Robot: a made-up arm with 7 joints.
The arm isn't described. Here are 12 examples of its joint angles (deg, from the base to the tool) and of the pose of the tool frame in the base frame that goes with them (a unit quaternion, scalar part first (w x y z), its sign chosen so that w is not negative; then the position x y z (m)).
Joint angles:
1: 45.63 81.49 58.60 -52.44 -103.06 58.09 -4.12
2: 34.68 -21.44 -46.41 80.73 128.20 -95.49 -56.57
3: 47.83 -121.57 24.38 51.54 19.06 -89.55 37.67
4: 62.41 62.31 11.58 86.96 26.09 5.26 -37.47
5: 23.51 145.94 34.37 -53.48 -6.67 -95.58 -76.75
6: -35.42 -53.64 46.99 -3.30 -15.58 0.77 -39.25
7: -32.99 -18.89 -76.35 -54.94 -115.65 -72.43 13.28
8: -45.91 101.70 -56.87 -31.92 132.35 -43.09 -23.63
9: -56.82 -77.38 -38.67 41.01 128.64 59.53 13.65
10: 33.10 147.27 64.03 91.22 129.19 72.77 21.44
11: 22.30 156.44 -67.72 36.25 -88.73 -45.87 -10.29
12: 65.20 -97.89 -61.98 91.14 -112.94 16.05 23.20
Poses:
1: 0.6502 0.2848 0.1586 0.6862 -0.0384 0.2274 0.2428
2: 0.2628 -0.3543 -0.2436 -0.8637 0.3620 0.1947 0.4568
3: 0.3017 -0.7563 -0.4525 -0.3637 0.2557 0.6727 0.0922
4: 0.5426 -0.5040 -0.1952 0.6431 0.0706 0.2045 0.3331
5: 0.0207 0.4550 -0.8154 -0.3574 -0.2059 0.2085 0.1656
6: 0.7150 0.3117 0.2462 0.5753 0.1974 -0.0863 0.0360
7: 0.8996 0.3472 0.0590 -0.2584 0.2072 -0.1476 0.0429
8: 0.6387 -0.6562 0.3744 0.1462 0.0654 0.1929 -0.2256
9: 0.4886 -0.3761 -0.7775 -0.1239 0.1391 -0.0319 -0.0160
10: 0.0660 -0.4180 -0.4048 -0.8106 -0.1301 -0.0414 0.1062
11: 0.3331 0.6656 0.3868 -0.5444 -0.0311 -0.0665 0.0026
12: 0.4790 0.6876 -0.1390 0.5276 -0.0836 0.2836 0.0844
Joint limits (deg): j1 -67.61..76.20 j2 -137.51..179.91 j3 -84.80..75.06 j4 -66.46..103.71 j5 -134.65..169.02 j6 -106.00..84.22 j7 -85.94..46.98
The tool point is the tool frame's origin. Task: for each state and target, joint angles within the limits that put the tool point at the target. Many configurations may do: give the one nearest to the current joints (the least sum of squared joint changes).
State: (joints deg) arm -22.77 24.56 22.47 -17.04 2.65 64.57 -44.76
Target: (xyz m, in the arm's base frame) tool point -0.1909 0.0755 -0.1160
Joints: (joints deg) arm -59.12 57.63 52.12 -13.46 -11.69 84.22 -16.65
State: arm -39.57 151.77 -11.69 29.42 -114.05 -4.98 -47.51
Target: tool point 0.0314 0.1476 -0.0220
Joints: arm -38.53 165.39 -18.66 27.48 -131.05 13.46 -43.27
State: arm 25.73 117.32 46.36 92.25 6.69 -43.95 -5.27
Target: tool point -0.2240 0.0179 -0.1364
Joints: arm 33.73 117.52 75.06 92.60 26.98 -34.56 13.35
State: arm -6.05 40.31 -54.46 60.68 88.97 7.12 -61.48
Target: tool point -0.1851 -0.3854 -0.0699
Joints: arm -67.61 52.76 -39.10 89.62 88.63 16.65 -79.64
